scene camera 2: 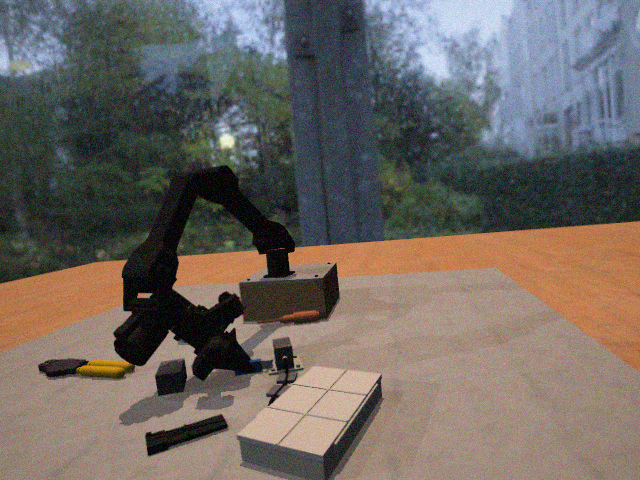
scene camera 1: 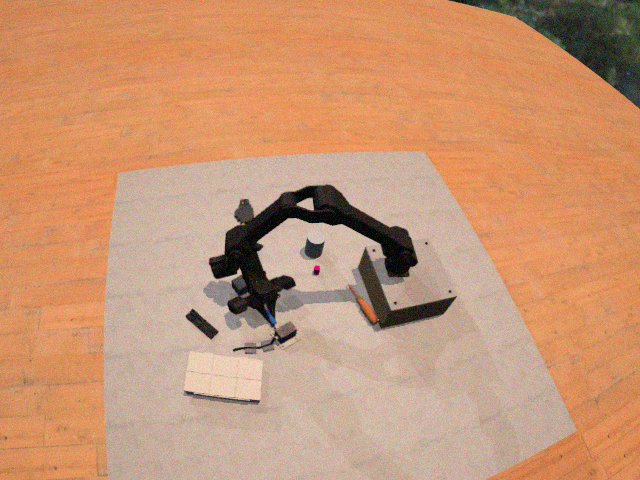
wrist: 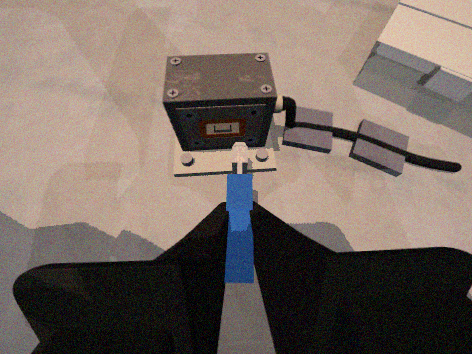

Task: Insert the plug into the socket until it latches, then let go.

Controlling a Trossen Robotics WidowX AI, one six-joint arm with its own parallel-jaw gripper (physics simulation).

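Frame: origin at the arm's base, x right, y ahead, z up, level; metres.
Where they show: gripper, fingertip midpoint: (scene camera 2: 254, 369) (scene camera 1: 272, 322) (wrist: 237, 209); arm's base, origin of the base link: (scene camera 2: 279, 275) (scene camera 1: 396, 267).
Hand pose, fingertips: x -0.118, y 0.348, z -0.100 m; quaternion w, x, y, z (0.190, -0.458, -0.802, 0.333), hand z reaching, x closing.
Observation:
Each offset is from my fingertips to the top centre of the thing. "spot": to the spot under its first point.
The plug, a blue bar {dx +0.000, dy +0.001, dz +0.017 m} (scene camera 1: 270, 316) (scene camera 2: 249, 367) (wrist: 239, 192) with a whitish tip, lies between the fingers, its tip pointing at the socket housing. My gripper (scene camera 1: 271, 319) (wrist: 237, 209) is shut on the blue bar, with one dark finger against each side. The socket, a dark grey box {dx -0.044, dy -0.030, dz +0.040 m} (scene camera 1: 286, 332) (scene camera 2: 282, 351) (wrist: 220, 77) with an orange-rimmed opening, stands on a pale base plate {spot: dx -0.016, dy -0.027, dz -0.001 m} (wrist: 210, 165). In the wrist view the tip shows in front of the box, below and right of the opening, apart from it. The far end of the bar shows between the fingers.
A black cable {spot: dx -0.076, dy +0.037, dz +0.001 m} (wrist: 345, 133) with two grey blocks runs from the box. A pale tiled block {dx -0.174, dy +0.129, dz +0.030 m} (scene camera 1: 223, 377) (scene camera 2: 310, 413) (wrist: 440, 30), a black bar {dx -0.014, dy +0.194, dz +0.011 m} (scene camera 1: 201, 323) (scene camera 2: 186, 435), a dark cube {dx +0.115, dy +0.079, dz +0.030 m} (scene camera 2: 171, 377), an orange screwdriver {dx +0.058, dy -0.256, dz +0.027 m} (scene camera 1: 367, 310), pliers {spot: dx +0.272, dy +0.084, dz +0.014 m} (scene camera 2: 105, 368) and a grey cylinder {dx +0.252, dy -0.133, dz +0.065 m} (scene camera 1: 314, 245) lie around.

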